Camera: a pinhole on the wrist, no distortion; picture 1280 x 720 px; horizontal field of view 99.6 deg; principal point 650.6 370.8 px. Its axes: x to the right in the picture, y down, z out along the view. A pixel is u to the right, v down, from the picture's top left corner.
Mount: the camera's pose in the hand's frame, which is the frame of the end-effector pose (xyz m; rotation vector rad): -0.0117 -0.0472 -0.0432 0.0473 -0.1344 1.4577
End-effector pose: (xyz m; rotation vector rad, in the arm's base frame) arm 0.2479 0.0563 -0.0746 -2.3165 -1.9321 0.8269
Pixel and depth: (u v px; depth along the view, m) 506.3 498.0 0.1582
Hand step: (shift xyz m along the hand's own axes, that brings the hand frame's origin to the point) -0.0630 -0.1026 0.1068
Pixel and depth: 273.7 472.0 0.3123
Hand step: -0.1125 -0.2909 0.2375
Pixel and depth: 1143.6 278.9 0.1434
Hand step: 0.0175 0.0627 0.1159
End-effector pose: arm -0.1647 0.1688 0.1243 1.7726 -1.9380 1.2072
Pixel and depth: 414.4 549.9 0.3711
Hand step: -0.1742 -0.2354 0.2992
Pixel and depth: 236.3 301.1 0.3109
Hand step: -0.0168 -0.3222 0.2385
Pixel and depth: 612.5 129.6 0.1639
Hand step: 0.0494 -0.0855 0.1215
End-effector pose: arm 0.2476 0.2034 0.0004 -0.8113 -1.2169 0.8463
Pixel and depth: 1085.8 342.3 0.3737
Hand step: 0.0166 0.2048 0.3644
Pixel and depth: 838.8 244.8 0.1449
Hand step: 0.0181 -0.0177 0.1082
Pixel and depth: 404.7 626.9 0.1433
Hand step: -0.0950 -0.1201 0.0877
